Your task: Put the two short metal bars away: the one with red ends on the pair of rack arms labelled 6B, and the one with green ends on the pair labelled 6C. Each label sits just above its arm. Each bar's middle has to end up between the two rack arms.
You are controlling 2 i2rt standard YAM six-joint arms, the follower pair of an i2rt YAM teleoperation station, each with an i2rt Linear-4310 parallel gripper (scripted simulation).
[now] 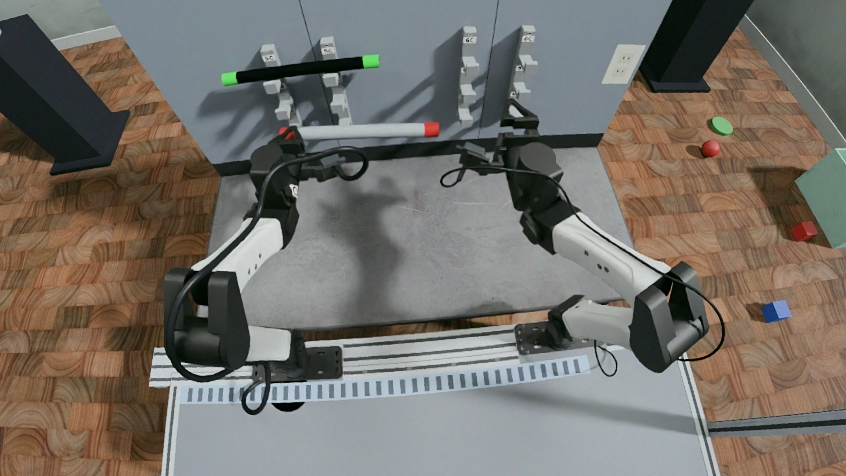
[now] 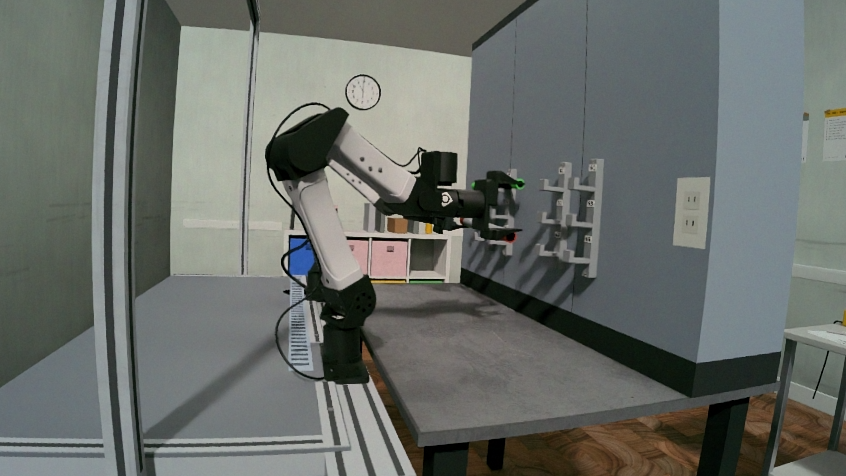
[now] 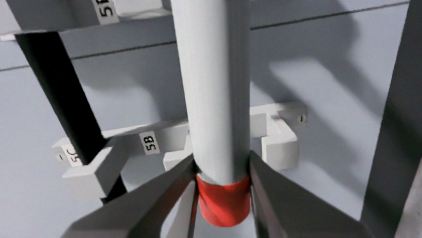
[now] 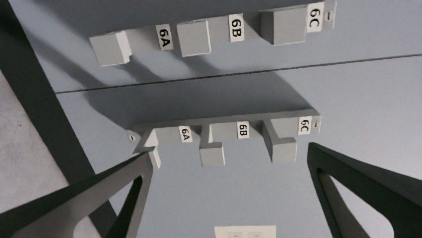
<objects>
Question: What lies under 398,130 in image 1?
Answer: A red-ended bar.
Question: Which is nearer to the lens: the red-ended bar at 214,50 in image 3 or the green-ended bar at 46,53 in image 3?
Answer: The red-ended bar.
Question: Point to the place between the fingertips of my right gripper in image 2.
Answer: At 522,206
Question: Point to a green-ended bar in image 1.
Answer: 372,61
</objects>
